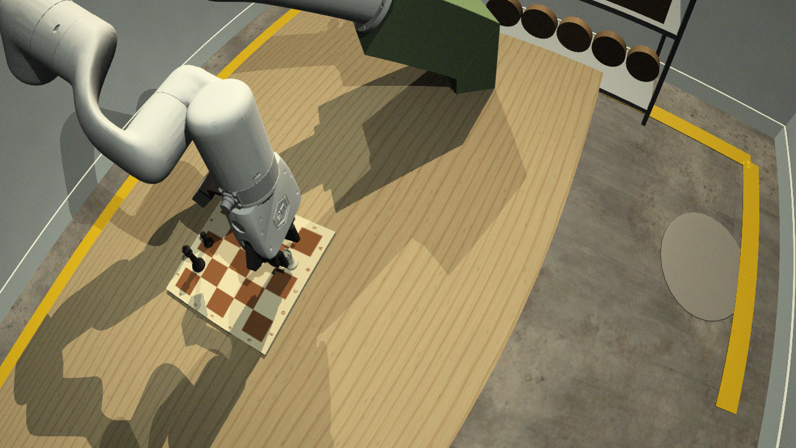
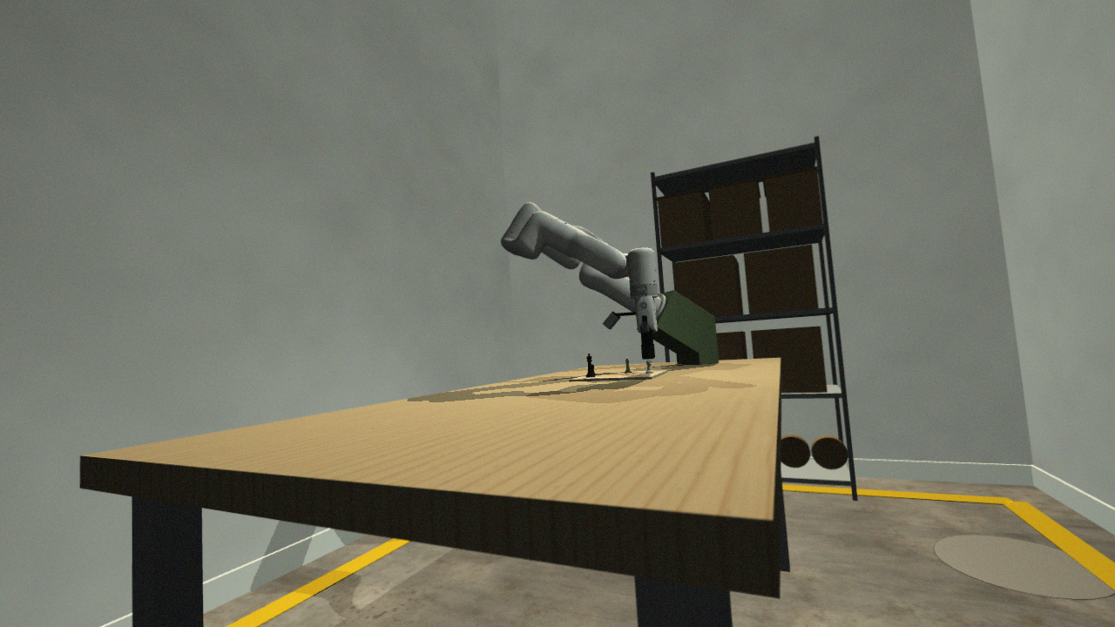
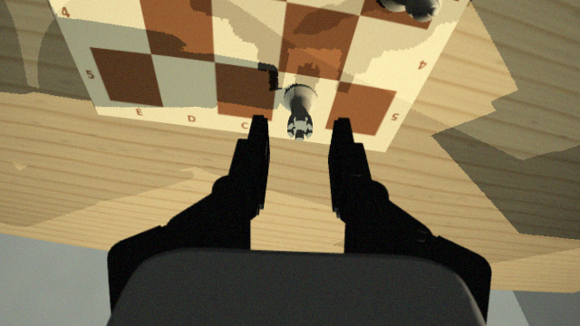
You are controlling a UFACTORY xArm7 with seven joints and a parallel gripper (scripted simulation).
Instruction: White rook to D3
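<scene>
My gripper is now 80 mm to the left of the chessboard, 60 mm above it and 20 mm short of it. From my hand the other things lie so: tall black piece: 160 mm to the right, 40 mm ahead, 30 mm below; then black pawn: 160 mm to the right, 40 mm below, 10 mm behind.
</scene>
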